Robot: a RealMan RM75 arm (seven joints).
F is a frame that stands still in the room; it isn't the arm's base.
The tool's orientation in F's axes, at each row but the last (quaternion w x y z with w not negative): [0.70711 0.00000 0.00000 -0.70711]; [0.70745 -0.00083 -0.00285 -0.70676]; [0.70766 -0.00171 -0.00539 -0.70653]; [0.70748 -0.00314 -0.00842 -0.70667]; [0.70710 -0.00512 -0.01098 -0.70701]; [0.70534 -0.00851 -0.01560 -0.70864]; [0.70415 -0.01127 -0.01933 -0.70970]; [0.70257 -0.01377 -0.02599 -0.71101]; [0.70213 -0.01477 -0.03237 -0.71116]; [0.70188 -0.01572 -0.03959 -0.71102]
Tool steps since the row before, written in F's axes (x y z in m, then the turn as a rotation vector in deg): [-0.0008 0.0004 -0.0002 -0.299 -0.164 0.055]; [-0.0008 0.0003 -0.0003 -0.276 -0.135 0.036]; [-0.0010 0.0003 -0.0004 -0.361 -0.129 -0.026]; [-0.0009 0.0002 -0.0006 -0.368 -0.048 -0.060]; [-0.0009 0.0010 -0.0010 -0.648 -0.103 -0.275]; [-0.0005 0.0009 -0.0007 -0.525 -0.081 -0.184]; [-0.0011 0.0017 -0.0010 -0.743 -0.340 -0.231]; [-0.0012 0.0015 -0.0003 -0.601 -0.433 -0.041]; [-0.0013 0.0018 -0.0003 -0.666 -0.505 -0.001]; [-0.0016 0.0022 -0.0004 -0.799 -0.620 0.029]
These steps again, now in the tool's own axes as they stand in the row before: [-0.0004 -0.0008 -0.0002 0.164 -0.299 0.055]; [-0.0003 -0.0008 -0.0003 0.135 -0.276 0.036]; [-0.0003 -0.0010 -0.0004 0.128 -0.361 -0.025]; [-0.0002 -0.0009 -0.0006 0.047 -0.368 -0.058]; [-0.0010 -0.0009 -0.0010 0.097 -0.650 -0.272]; [-0.0009 -0.0005 -0.0007 0.077 -0.526 -0.181]; [-0.0017 -0.0011 -0.0009 0.336 -0.743 -0.237]; [-0.0015 -0.0012 -0.0002 0.437 -0.597 -0.055]; [-0.0018 -0.0013 -0.0001 0.513 -0.660 -0.018]; [-0.0022 -0.0016 -0.0002 0.632 -0.790 0.007]
